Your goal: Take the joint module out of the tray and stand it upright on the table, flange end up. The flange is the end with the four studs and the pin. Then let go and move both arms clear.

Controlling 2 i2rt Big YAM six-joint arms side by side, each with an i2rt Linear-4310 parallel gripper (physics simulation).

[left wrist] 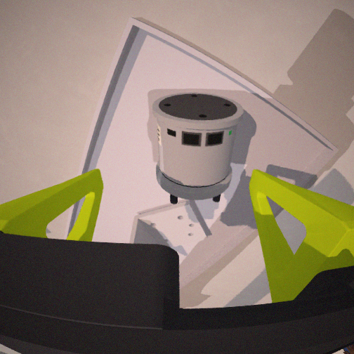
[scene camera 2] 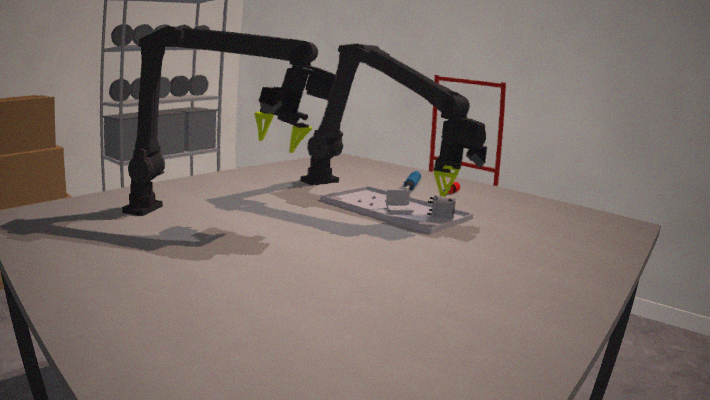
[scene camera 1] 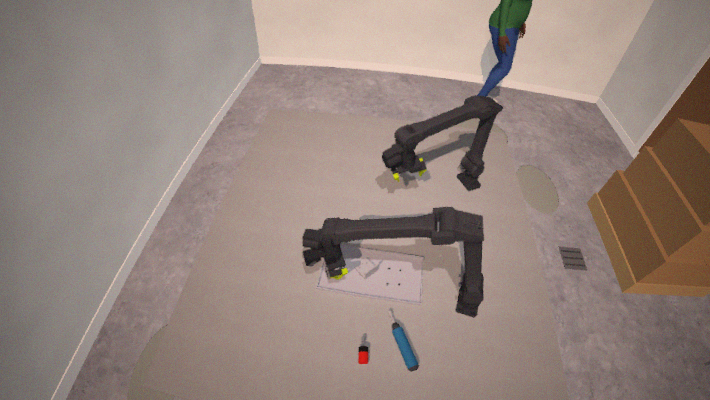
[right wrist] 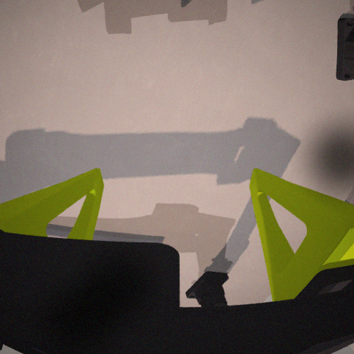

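Where they show: left gripper, fingertip midpoint: (scene camera 2: 444, 192) (scene camera 1: 335, 268); right gripper, fingertip midpoint: (scene camera 2: 275, 146) (scene camera 1: 409, 178); left arm's base, origin of the base link: (scene camera 2: 319, 181) (scene camera 1: 467, 301); right arm's base, origin of the base link: (scene camera 2: 142, 209) (scene camera 1: 468, 181).
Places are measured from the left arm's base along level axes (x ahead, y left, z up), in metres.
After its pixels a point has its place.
Observation:
The joint module (scene camera 2: 443, 207) @[x 0.574, y 0.050, z 0.043 m] (left wrist: 195, 152) lies on its side in the tray (scene camera 1: 410, 290) @[x 0.239, y 0.031, z 0.004 m] (scene camera 2: 429, 230) @[x 0.632, y -0.055, z 0.009 m] (left wrist: 125, 165). In the left wrist view its dark end cap faces the top and two studs show at its lower end, towards a grey angled bracket (scene camera 1: 369, 268) @[x 0.426, y 0.000, z 0.016 m] (scene camera 2: 398, 197) @[x 0.415, y 0.018, z 0.037 m] (left wrist: 162, 225). In scene camera 2 the studs point left. My left gripper (scene camera 1: 339, 274) @[x 0.545, y 0.080, z 0.076 m] (scene camera 2: 445, 193) @[x 0.545, y 0.080, z 0.076 m] (left wrist: 175, 177) is open just above the module, with nothing held. The pin is not clear to see. My right gripper (scene camera 1: 409, 175) @[x 0.384, y -0.377, z 0.206 m] (scene camera 2: 276, 145) @[x 0.384, y -0.377, z 0.206 m] (right wrist: 176, 176) is open and empty, high above the table (scene camera 2: 300, 300) @[x 0.813, y -0.542, z 0.000 m], away from the tray.
A blue-handled tool (scene camera 1: 405, 347) @[x 0.197, y 0.274, z 0.042 m] (scene camera 2: 413, 179) @[x 0.243, y 0.230, z 0.038 m] and a red-handled tool (scene camera 1: 363, 355) @[x 0.328, y 0.350, z 0.034 m] (scene camera 2: 454, 188) @[x 0.350, y 0.332, z 0.021 m] lie beside the tray. Small dark studs or holes (scene camera 1: 389, 268) @[x 0.349, y -0.033, z 0.010 m] show in the tray's other half. A person (scene camera 1: 505, 47) is beyond the table. My right arm's base (scene camera 2: 142, 204) @[x 0.134, y -0.695, z 0.026 m] stands on the table.

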